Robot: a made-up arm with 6 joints. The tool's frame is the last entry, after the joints.
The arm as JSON. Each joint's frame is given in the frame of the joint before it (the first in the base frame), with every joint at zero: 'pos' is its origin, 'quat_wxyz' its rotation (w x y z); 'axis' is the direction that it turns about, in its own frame. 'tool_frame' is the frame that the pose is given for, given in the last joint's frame.
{
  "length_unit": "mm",
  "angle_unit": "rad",
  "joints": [
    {
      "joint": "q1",
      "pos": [
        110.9,
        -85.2,
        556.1
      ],
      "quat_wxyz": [
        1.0,
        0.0,
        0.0,
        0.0
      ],
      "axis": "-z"
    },
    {
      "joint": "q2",
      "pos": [
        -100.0,
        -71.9,
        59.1
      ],
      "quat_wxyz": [
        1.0,
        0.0,
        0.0,
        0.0
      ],
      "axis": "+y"
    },
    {
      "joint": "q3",
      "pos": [
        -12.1,
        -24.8,
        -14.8
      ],
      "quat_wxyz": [
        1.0,
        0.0,
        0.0,
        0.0
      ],
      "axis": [
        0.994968,
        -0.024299,
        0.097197
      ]
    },
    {
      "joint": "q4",
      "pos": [
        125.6,
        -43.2,
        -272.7
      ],
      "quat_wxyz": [
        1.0,
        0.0,
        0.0,
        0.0
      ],
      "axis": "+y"
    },
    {
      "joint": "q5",
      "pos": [
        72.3,
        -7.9,
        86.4
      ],
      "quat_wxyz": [
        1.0,
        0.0,
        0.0,
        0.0
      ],
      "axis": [
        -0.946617,
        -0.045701,
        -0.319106
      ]
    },
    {
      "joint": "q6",
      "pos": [
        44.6,
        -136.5,
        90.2
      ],
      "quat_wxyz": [
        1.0,
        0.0,
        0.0,
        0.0
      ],
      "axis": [
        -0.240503,
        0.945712,
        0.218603
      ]
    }
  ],
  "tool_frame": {
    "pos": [
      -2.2,
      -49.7,
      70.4
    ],
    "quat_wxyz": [
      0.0,
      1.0,
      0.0,
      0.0
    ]
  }
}
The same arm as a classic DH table. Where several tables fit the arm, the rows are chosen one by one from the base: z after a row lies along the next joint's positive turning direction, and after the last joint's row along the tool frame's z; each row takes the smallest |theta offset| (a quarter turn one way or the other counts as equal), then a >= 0, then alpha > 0; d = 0 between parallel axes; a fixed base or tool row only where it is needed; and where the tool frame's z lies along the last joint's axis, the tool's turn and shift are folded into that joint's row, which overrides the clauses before.
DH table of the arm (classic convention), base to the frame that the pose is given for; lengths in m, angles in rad. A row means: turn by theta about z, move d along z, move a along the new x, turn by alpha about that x. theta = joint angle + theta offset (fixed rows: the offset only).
base (fixed): theta0 -0.6551  d 0  a 0.1398  alpha 3.1416
q1: theta0 -0.6551  d -0.6152  a -0.1  alpha 1.5708
q2: theta0 1.4734  d -0.097  a 0.0136  alpha 1.5951
q3: theta0 0  d 0.085  a 0.2836  alpha -1.5951
q4: theta0 -0.2278  d -0.0531  a -0.0588  alpha -1.6165
q5: theta0 -0.2899  d -0.1479  a -0.1082  alpha 1.4559
q6: theta0 -1.2078  d -0.163  a -0.0144  alpha -1.7912
tool (fixed): theta0 0.249  d -0.0811  a 0  alpha 0

